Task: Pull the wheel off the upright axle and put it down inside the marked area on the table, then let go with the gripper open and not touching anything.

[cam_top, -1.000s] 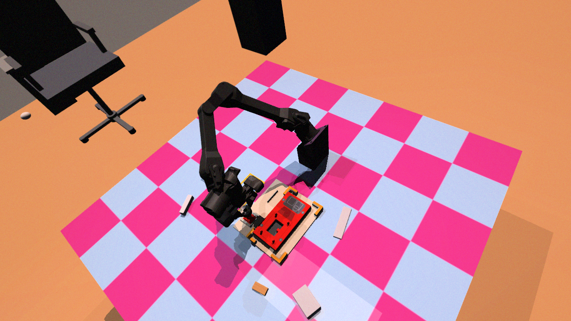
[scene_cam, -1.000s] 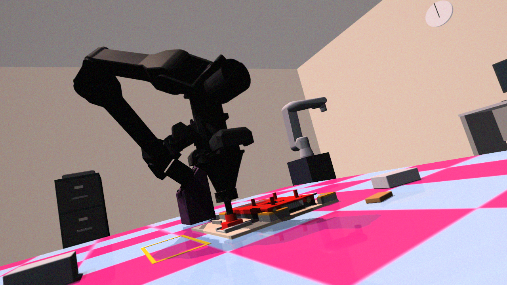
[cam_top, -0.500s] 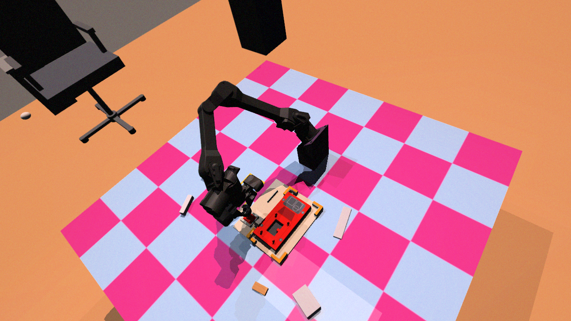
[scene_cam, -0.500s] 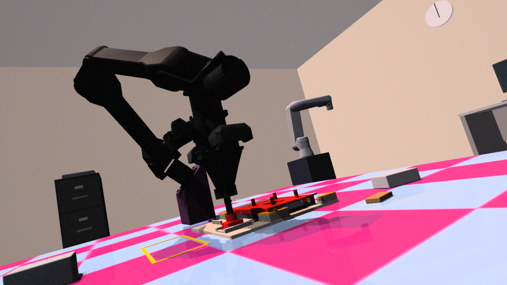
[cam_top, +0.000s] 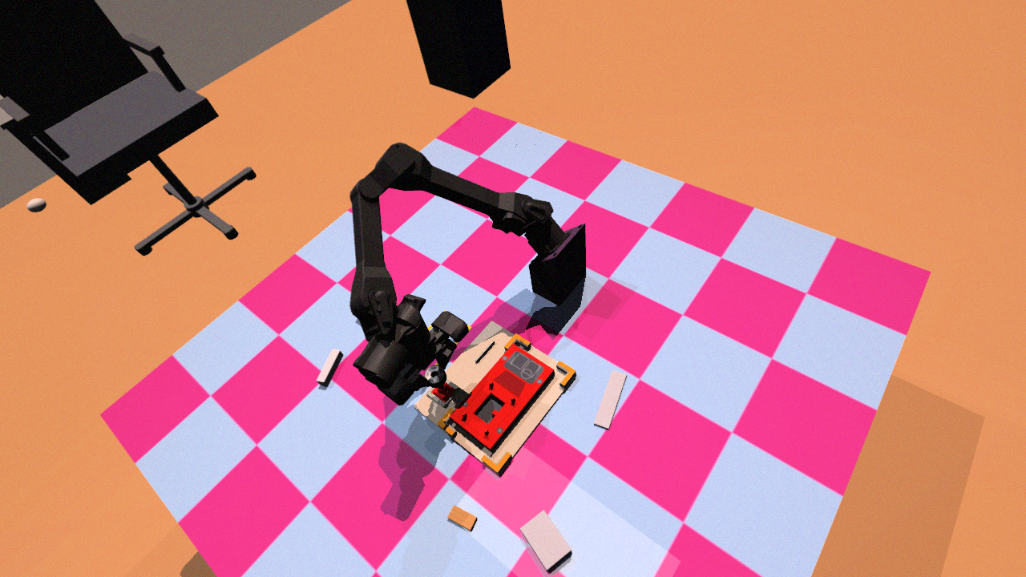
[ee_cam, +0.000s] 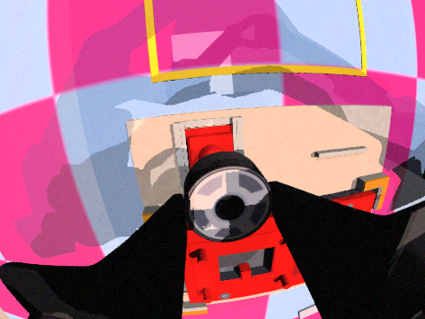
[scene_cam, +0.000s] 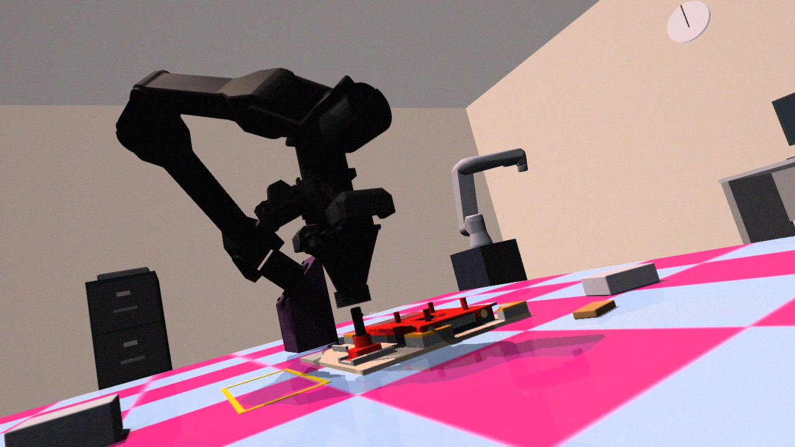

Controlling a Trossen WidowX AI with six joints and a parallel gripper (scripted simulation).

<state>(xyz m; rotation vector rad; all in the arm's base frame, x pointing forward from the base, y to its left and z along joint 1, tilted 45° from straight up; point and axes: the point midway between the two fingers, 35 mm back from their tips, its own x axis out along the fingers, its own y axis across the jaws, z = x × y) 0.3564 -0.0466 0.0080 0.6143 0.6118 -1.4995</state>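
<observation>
Now: the black axle 4 cm below my gripper tip. From my gripper tip the other things lie so: beige base plate: 5 cm behind, 10 cm to the left, 6 cm below; then wheel: right at my gripper tip; then orange block: 16 cm ahead, 19 cm to the left, 7 cm below.
</observation>
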